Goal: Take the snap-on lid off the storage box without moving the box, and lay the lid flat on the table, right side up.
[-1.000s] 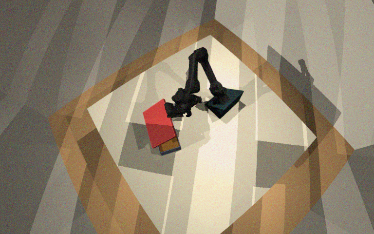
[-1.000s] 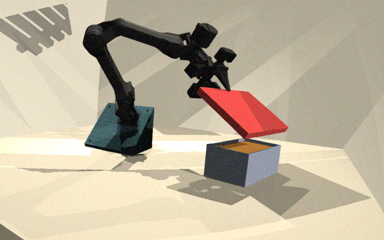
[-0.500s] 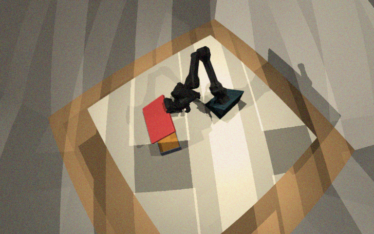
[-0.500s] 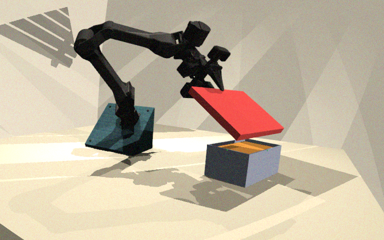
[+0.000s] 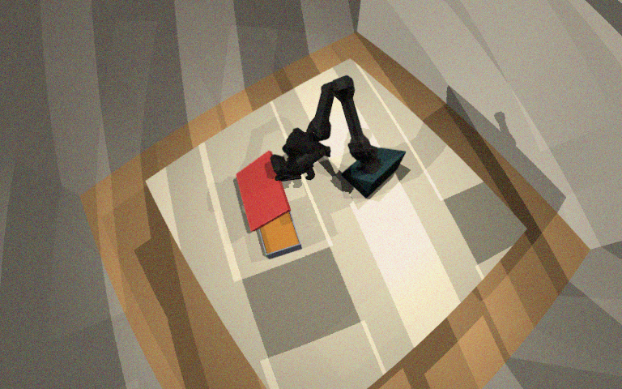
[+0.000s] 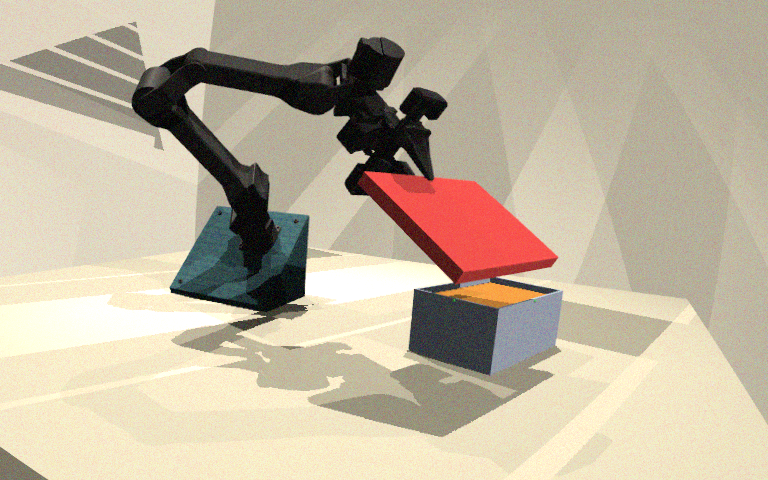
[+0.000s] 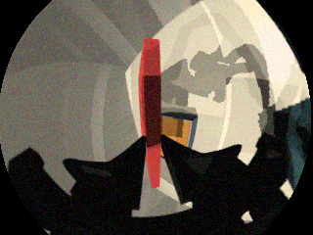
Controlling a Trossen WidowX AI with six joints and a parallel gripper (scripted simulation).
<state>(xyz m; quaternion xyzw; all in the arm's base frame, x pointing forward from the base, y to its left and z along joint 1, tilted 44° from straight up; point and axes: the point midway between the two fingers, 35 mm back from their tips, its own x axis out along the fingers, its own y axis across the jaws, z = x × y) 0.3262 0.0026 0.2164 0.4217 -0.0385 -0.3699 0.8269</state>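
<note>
Right now my gripper tip is 7 cm short of the red lid, 4 cm above it and 3 cm to the left of it. Also, from my gripper tip: grey-blue storage box: 19 cm below, 9 cm ahead, 8 cm to the left.
</note>
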